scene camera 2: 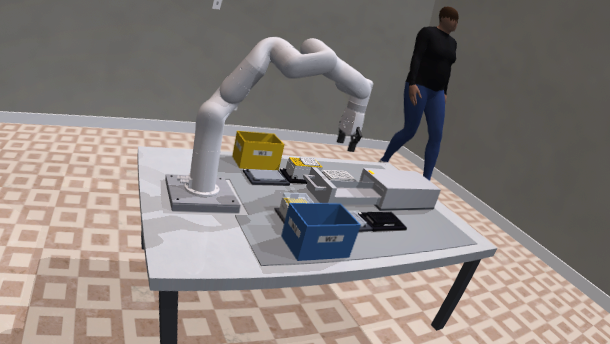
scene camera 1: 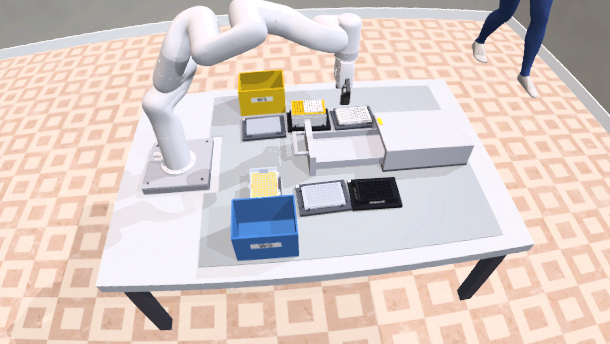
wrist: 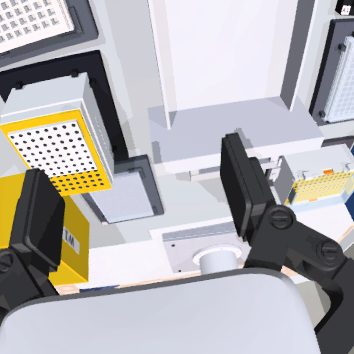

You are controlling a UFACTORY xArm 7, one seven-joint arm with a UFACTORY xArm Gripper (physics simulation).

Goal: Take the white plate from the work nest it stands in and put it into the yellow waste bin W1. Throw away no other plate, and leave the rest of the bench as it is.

Labels:
My gripper shows in scene camera 2, in scene camera 1 and in the wrist view (134, 168). The same spot on my gripper: (scene camera 1: 345, 97) is (scene camera 2: 354, 143).

